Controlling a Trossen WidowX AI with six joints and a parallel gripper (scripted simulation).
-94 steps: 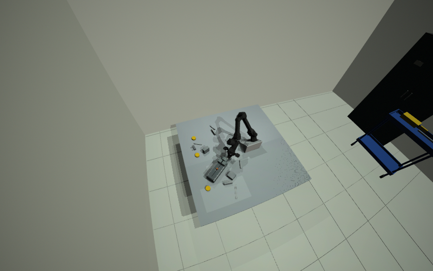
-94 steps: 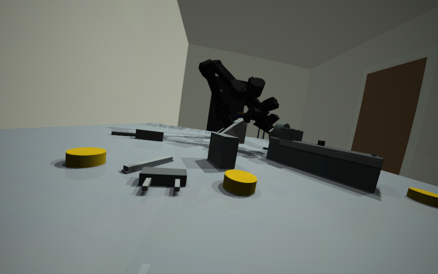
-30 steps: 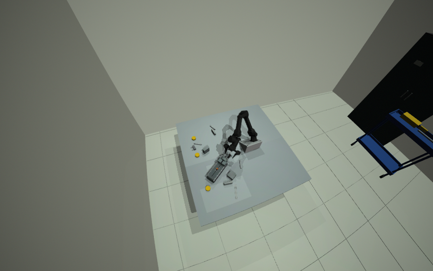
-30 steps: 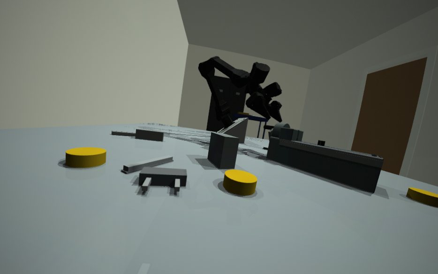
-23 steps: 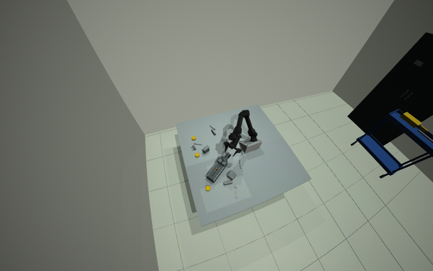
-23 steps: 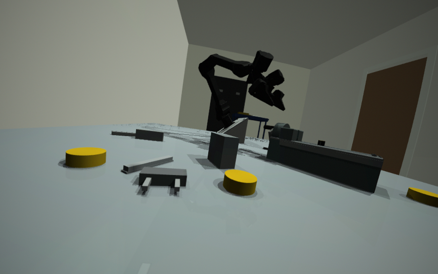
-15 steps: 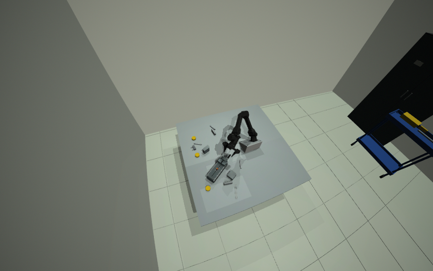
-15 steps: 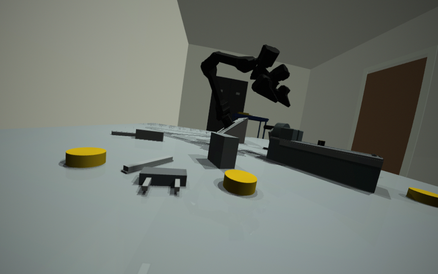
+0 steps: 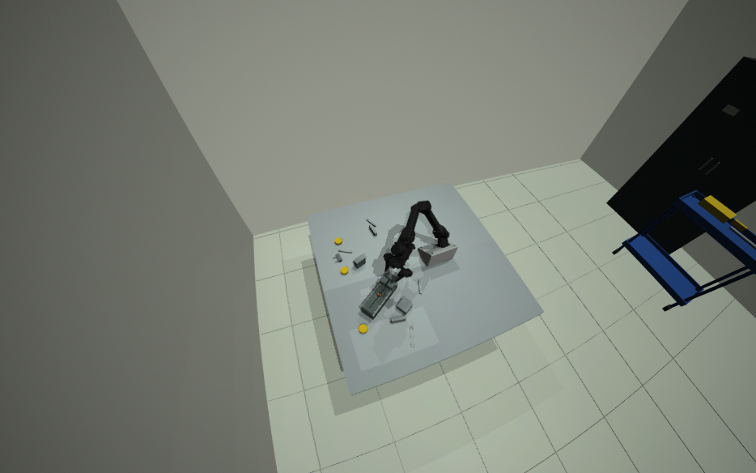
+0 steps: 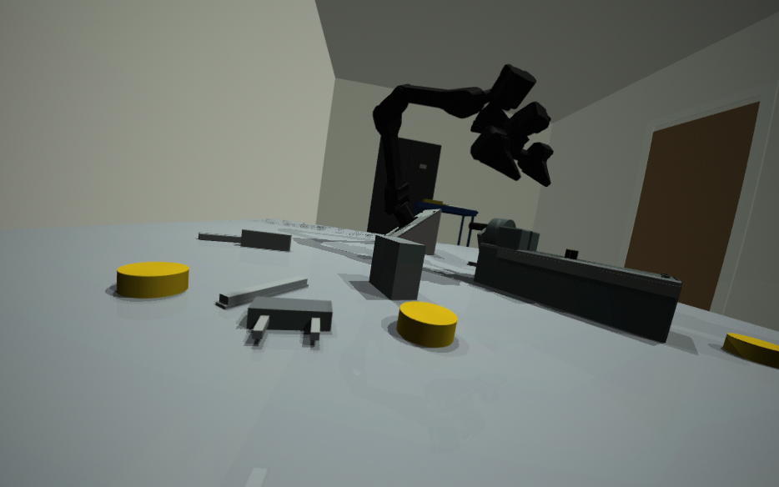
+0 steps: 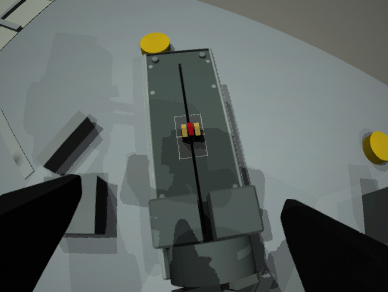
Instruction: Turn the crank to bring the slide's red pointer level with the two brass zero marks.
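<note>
The dark crank handle is 10 cm below my gripper tip, 9 cm behind it and 3 cm to the right of it. Round my gripper tip: bracket (37 cm to the right, 19 cm below, 19 cm ahead); red pointer (12 cm below, 8 cm ahead, 2 cm to the left).
</note>
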